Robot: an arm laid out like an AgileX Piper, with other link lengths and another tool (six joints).
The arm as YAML. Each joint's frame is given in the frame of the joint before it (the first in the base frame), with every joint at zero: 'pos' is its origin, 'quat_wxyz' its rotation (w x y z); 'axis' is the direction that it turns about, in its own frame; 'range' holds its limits. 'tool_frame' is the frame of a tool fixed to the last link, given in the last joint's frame.
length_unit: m
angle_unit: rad
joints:
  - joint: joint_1
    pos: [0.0, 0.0, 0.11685]
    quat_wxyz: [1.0, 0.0, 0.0, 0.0]
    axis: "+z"
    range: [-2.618, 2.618]
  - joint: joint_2
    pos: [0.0, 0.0, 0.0]
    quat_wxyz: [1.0, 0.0, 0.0, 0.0]
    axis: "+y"
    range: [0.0, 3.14]
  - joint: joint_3
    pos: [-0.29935, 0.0, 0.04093]
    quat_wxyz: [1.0, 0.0, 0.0, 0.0]
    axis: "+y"
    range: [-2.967, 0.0]
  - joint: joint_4
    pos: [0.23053, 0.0, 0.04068]
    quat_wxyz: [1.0, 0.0, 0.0, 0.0]
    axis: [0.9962, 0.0, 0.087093]
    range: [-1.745, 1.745]
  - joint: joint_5
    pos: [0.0, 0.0, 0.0]
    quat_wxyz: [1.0, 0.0, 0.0, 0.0]
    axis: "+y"
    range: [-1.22, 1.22]
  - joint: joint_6
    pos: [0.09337, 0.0, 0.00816]
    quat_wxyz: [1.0, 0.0, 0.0, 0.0]
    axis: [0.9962, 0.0, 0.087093]
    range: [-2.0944, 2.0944]
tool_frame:
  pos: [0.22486, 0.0, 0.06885]
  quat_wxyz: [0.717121, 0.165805, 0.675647, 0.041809]
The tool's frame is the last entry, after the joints.
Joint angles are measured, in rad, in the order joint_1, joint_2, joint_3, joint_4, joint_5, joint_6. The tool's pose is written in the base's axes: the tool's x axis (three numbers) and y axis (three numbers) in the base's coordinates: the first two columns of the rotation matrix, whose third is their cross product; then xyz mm. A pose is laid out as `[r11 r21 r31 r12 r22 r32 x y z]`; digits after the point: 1 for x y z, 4 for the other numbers.
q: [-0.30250, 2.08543, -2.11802, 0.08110, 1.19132, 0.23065]
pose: [-0.5776 0.7251 -0.3749 0.7396 0.6593 0.1356 584.8 -170.2 144.1]
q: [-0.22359, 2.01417, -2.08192, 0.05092, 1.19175, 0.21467]
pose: [-0.6289 0.6533 -0.4214 0.6749 0.7279 0.1213 584.6 -128.9 171.4]
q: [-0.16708, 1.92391, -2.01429, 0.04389, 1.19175, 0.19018]
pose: [-0.6680 0.5935 -0.4489 0.6151 0.7799 0.1158 572.2 -93.3 195.3]
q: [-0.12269, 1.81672, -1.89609, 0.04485, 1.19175, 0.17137]
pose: [-0.7077 0.5485 -0.4452 0.5679 0.8166 0.1032 544.8 -62.8 204.3]
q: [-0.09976, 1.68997, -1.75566, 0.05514, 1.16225, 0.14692]
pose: [-0.7236 0.5152 -0.4594 0.5298 0.8411 0.1087 515.2 -43.4 216.7]
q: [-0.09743, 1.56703, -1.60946, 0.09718, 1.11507, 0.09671]
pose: [-0.7337 0.4868 -0.4741 0.4865 0.8634 0.1336 487.6 -26.1 224.7]
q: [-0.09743, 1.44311, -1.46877, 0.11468, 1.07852, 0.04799]
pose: [-0.7405 0.4528 -0.4967 0.4499 0.8830 0.1341 456.7 -16.8 228.6]
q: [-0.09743, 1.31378, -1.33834, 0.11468, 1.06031, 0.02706]
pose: [-0.7381 0.4348 -0.5159 0.4343 0.8913 0.1300 422.0 -12.8 230.1]
